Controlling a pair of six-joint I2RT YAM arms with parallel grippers.
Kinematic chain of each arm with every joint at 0, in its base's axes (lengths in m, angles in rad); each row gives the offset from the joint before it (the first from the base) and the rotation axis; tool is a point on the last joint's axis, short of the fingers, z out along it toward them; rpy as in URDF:
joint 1: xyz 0 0 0.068 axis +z
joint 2: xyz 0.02 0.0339 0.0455 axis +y
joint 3: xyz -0.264 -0.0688 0 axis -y
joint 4: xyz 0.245 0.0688 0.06 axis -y
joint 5: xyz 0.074 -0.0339 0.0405 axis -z
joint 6: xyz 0.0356 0 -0.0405 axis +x
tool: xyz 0 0 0 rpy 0 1.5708 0
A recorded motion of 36 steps. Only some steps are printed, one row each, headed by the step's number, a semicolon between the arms.
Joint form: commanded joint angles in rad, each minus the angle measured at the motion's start. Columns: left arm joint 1, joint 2, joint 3, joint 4, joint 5, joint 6; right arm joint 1, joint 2, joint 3, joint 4, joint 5, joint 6.
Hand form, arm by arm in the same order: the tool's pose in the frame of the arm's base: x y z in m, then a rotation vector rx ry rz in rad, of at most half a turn. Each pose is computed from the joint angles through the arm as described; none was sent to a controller.
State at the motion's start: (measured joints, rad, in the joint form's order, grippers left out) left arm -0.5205 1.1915 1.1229 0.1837 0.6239 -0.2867; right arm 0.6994 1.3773 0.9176 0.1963 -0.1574 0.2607
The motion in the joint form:
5: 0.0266 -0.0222 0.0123 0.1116 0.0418 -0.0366; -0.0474 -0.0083 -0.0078 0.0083 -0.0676 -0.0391
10: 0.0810 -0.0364 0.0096 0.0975 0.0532 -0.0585; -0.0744 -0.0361 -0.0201 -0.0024 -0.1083 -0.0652
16: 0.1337 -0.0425 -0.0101 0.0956 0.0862 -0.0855; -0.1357 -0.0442 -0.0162 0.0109 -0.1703 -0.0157
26: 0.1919 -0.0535 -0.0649 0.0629 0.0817 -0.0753; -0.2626 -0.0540 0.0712 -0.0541 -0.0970 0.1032
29: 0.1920 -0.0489 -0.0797 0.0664 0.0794 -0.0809; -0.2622 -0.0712 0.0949 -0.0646 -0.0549 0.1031
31: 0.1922 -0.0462 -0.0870 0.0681 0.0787 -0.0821; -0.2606 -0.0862 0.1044 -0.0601 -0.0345 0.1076
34: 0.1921 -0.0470 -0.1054 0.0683 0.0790 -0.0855; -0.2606 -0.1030 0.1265 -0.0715 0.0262 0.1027
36: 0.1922 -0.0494 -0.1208 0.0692 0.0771 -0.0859; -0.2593 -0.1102 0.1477 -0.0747 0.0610 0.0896
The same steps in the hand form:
5: 0.2205 -0.1437 0.4345 0.7097 1.2737 -1.1098; 0.2483 0.1996 0.2900 -0.5650 1.8116 0.8118
10: 0.2240 -0.1300 0.4355 0.6687 1.2967 -1.0906; 0.2475 0.1901 0.2928 -0.5913 1.7951 0.8129
16: 0.2292 -0.1184 0.4298 0.6428 1.3310 -1.0925; 0.2563 0.1756 0.2981 -0.5353 1.7909 0.8630
26: 0.2367 -0.1051 0.4102 0.5883 1.4158 -1.0496; 0.2797 0.1405 0.3250 -0.2577 1.8093 0.7978
29: 0.2388 -0.1057 0.4042 0.5794 1.4346 -1.0554; 0.2778 0.1381 0.3373 -0.2270 1.7776 0.7665
31: 0.2399 -0.1060 0.4012 0.5762 1.4437 -1.0573; 0.2752 0.1367 0.3455 -0.2096 1.7485 0.7584
34: 0.2404 -0.1062 0.3950 0.5708 1.4628 -1.0634; 0.2730 0.1333 0.3570 -0.1667 1.7178 0.7094
36: 0.2404 -0.1061 0.3902 0.5662 1.4755 -1.0645; 0.2719 0.1318 0.3663 -0.1513 1.6885 0.6771

